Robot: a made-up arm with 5 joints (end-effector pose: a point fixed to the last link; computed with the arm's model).
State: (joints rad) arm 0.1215 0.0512 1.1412 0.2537 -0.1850
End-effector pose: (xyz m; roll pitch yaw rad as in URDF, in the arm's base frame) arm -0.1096 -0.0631 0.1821 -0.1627 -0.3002 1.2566
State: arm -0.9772 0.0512 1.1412 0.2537 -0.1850
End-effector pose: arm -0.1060 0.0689 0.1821 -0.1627 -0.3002 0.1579
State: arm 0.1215 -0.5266 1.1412 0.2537 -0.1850
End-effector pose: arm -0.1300 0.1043 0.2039 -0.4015 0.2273 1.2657
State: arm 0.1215 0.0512 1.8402 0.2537 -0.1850
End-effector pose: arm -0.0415 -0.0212 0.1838 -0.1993 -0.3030 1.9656
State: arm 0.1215 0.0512 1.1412 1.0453 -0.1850
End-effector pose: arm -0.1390 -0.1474 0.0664 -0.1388 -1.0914 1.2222
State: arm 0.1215 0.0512 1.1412 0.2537 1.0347
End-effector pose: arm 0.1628 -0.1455 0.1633 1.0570 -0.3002 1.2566
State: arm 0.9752 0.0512 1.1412 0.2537 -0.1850
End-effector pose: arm -0.0245 -0.1241 0.1821 -0.1627 -0.3002 2.1103
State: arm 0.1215 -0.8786 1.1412 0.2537 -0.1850
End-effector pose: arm -0.1420 0.2022 0.1694 -0.5690 0.5437 1.2018
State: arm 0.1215 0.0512 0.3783 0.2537 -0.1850
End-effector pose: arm -0.1951 -0.0476 0.1834 -0.1356 -0.2723 0.4870
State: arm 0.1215 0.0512 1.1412 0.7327 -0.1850
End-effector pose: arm -0.1306 -0.1249 0.1203 -0.1550 -0.7790 1.2421
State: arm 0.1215 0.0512 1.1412 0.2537 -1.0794
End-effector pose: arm -0.2059 0.0241 0.0104 -1.0571 -0.3002 1.2566
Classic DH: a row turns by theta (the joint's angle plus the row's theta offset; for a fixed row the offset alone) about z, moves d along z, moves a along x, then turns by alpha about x. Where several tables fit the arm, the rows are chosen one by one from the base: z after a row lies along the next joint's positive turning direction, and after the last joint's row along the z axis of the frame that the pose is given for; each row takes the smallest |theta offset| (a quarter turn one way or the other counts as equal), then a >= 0, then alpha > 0; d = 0 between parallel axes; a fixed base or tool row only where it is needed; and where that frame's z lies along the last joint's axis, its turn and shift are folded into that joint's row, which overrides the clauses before.
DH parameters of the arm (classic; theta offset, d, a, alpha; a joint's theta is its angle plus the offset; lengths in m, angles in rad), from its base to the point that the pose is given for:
joint 1: 1.5708 -0.0907 0.0716 1.5708
joint 2: 0 -0.1258 0.0096 -1.5708
joint 3: 1.5708 0.1098 0.0158 -1.5708
joint 4: 1.5708 0.1899 0.0255 -1.5708
joint 5: 1.5708 -0.041 0.0919 -1.5708
tool (fixed): -1.5708 0.2314 0 0

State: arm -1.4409 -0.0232 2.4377 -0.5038 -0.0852
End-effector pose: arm 0.1608 0.1300 0.2093 -0.0648 0.5187 1.0068
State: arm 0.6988 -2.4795 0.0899 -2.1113 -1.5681
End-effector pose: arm -0.2770 -0.0185 -0.2786 -2.6092 -0.7820 -1.6791
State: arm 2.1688 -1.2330 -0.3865 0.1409 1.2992
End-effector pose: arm 0.0431 -0.3828 0.2887 0.0366 -0.4101 2.1784
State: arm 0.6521 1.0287 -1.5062 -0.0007 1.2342
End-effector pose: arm -0.3306 -0.4019 0.0728 1.3411 1.0259 -0.7938
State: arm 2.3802 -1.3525 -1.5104 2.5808 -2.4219
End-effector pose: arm -0.0729 -0.3991 0.1262 0.8035 0.7896 -2.2595
